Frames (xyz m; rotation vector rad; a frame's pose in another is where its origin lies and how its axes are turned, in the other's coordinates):
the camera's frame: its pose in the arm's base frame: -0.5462 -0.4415 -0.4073 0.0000 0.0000 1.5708
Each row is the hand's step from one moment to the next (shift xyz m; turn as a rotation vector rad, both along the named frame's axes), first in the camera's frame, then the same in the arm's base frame.
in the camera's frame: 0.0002 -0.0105 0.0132 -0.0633 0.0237 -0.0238
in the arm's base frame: 0.0105 0.0002 0.0132 -0.0237 -0.0633 -0.0238
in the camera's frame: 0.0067 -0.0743 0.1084 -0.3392 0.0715 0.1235
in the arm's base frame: 0.0743 0.0067 0.1084 -0.0715 -0.3392 0.1235
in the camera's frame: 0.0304 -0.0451 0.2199 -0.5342 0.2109 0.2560
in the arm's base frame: 0.0451 0.0304 0.2199 -0.2109 -0.5342 0.2560
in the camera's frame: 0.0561 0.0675 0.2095 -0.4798 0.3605 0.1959
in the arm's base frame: -0.0675 0.0561 0.2095 -0.3605 -0.4798 0.1959
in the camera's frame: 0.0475 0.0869 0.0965 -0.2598 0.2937 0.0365
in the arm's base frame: -0.0869 0.0475 0.0965 -0.2937 -0.2598 0.0365
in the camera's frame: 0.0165 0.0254 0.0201 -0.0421 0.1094 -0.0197
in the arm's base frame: -0.0254 0.0165 0.0201 -0.1094 -0.0421 -0.0197
